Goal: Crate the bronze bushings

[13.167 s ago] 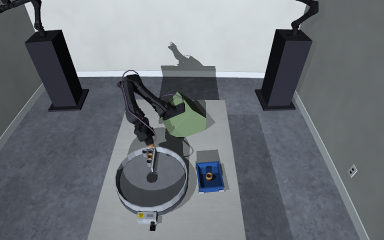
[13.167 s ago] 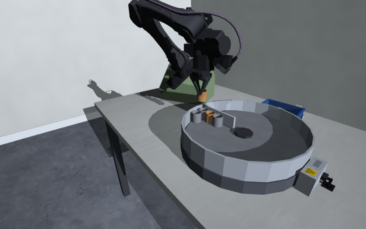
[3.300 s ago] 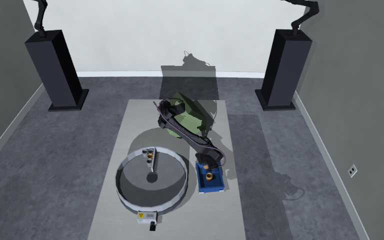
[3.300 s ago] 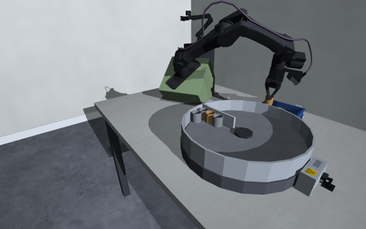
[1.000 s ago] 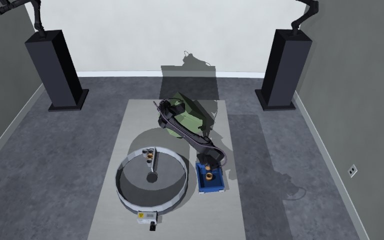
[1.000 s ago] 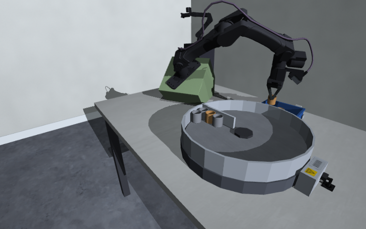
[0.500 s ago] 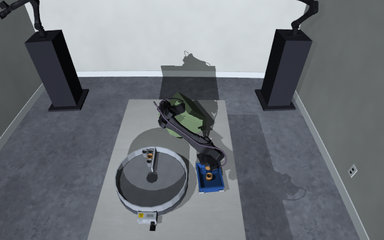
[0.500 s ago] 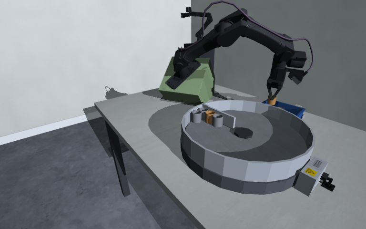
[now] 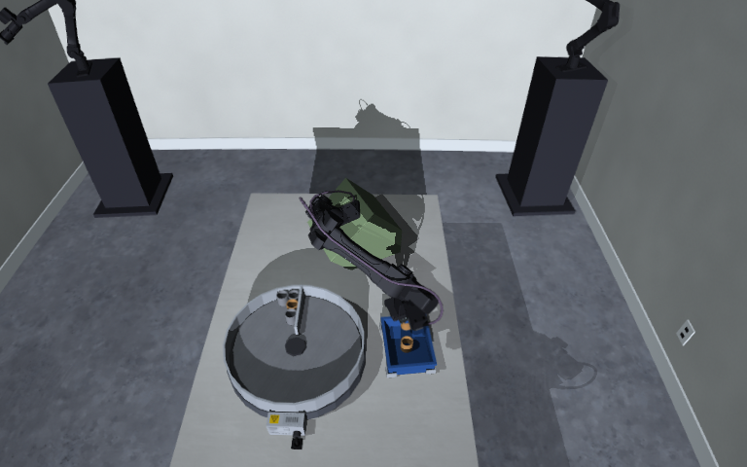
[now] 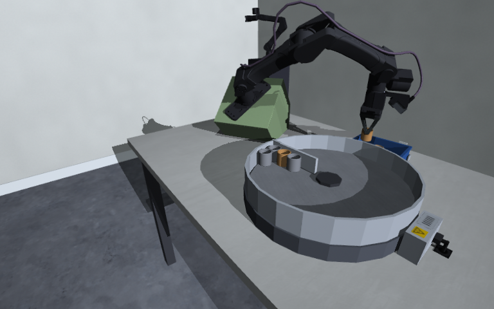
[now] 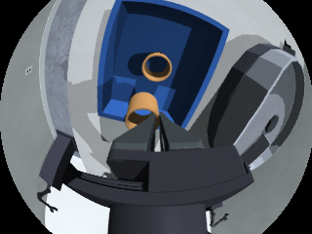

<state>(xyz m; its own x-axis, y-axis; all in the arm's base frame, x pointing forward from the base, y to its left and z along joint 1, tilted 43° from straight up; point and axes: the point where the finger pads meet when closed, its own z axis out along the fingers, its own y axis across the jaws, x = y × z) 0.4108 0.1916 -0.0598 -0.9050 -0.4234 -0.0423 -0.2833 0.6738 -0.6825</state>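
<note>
The blue crate is 7 cm below my hand, 4 cm ahead of it and 2 cm to the left of it. The rest, counted from my hand: turntable 33 cm to the right, 5 cm ahead, 4 cm below.
</note>
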